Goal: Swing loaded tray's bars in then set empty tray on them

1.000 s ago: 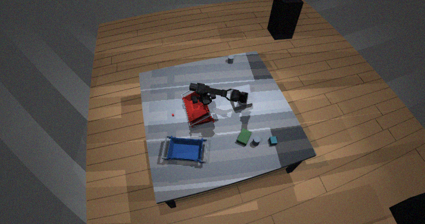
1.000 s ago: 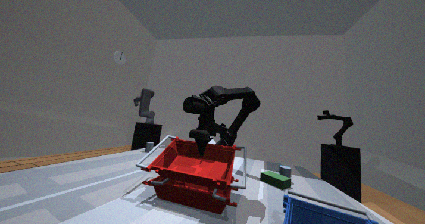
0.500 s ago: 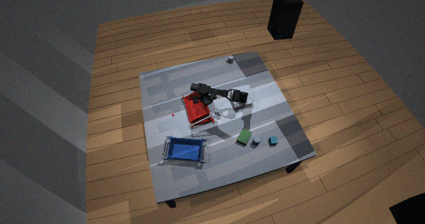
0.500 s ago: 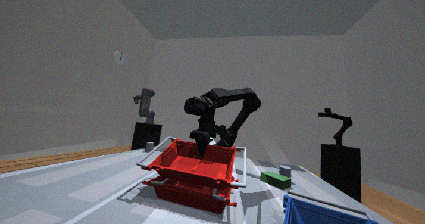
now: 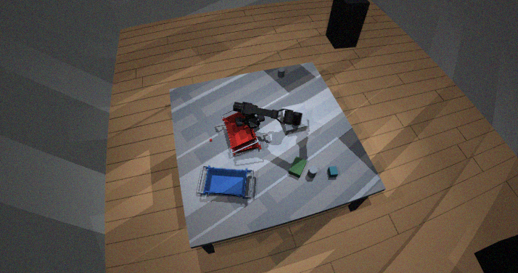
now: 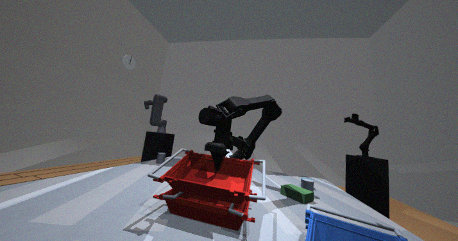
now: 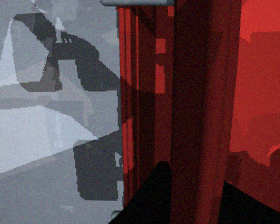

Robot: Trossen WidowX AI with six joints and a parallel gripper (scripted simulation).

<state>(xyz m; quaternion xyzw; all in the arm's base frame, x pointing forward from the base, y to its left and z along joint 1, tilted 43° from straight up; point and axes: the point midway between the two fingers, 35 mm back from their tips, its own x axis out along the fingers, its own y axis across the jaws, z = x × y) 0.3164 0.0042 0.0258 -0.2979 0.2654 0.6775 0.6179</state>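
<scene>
Right now the red tray is 7 cm ahead of my gripper tip, 1 cm to the left of it and 1 cm above it. Also, from my gripper tip: teal cube (48 cm behind, 40 cm to the left, 10 cm below); green block (26 cm behind, 31 cm to the left, 10 cm below); red bit (28 cm ahead, 2 cm to the right, 11 cm below).
</scene>
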